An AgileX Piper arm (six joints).
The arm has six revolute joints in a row. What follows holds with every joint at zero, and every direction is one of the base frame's. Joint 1 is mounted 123 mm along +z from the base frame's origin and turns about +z. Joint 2 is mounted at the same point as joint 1 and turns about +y. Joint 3 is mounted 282.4 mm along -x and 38.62 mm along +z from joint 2 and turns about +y. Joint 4 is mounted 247.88 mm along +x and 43.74 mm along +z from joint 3 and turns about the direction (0.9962, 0, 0.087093). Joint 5 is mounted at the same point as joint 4 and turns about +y. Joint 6 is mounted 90.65 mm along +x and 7.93 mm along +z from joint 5 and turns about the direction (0.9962, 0, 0.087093). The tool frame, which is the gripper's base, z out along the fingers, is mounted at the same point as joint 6; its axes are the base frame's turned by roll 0, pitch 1.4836 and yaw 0 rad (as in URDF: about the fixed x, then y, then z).
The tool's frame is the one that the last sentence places.
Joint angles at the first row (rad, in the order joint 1, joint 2, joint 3, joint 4, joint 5, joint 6):
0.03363, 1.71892, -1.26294, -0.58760, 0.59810, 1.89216
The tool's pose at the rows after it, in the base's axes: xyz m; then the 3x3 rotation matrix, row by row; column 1 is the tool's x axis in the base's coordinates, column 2 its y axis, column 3 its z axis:
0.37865, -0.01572, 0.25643; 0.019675, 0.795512, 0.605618; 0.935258, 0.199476, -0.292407; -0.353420, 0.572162, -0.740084
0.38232, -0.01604, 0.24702; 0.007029, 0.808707, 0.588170; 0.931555, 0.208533, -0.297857; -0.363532, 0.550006, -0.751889
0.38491, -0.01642, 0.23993; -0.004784, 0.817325, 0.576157; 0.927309, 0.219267, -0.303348; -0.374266, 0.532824, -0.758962
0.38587, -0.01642, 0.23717; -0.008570, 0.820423, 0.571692; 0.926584, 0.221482, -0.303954; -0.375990, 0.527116, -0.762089
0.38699, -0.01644, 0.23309; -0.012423, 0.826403, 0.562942; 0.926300, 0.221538, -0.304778; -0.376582, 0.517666, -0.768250
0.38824, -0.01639, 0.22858; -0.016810, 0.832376, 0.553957; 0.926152, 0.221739, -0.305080; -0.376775, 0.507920, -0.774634
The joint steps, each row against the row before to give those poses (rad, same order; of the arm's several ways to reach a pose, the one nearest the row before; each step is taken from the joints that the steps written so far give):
0.00000, 0.00976, -0.00081, -0.00101, -0.00002, 0.00003
0.00000, 0.02634, -0.00109, -0.01038, 0.00004, -0.00005
-0.00001, 0.01948, 0.00001, -0.01222, -0.00123, 0.00000
0.00003, 0.00741, 0.00003, -0.00216, -0.00110, 0.00004
-0.00003, 0.01053, -0.00004, -0.00014, 0.00094, -0.00006
0.00002, 0.01164, 0.00003, -0.00003, 0.00000, 0.00005

